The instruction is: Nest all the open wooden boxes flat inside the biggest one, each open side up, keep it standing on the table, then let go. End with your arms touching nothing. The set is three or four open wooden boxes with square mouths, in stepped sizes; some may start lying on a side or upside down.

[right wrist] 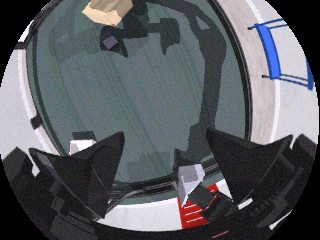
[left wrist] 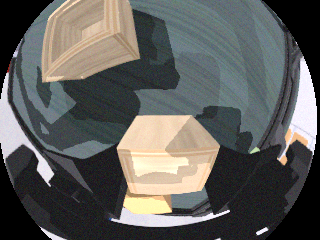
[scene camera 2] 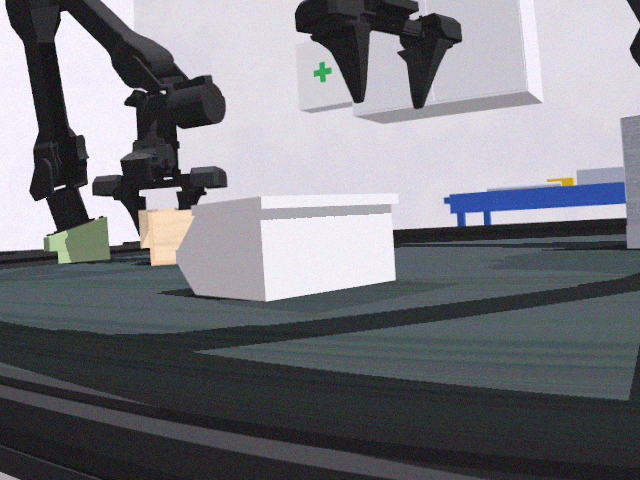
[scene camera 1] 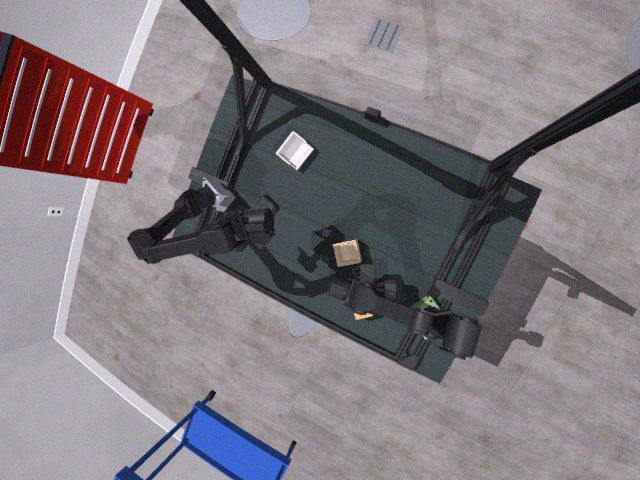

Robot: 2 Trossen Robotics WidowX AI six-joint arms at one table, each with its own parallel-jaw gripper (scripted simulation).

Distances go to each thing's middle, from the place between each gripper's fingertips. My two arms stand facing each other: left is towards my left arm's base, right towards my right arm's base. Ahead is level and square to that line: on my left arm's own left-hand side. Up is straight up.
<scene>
Right now the white bin [scene camera 2: 265,248] is 290 mm behind my left hand, 450 mm to the right of it and 30 mm below it.
I see the white bin 26 cm behind my right hand, 16 cm below it and 6 cm to the right of it.
</scene>
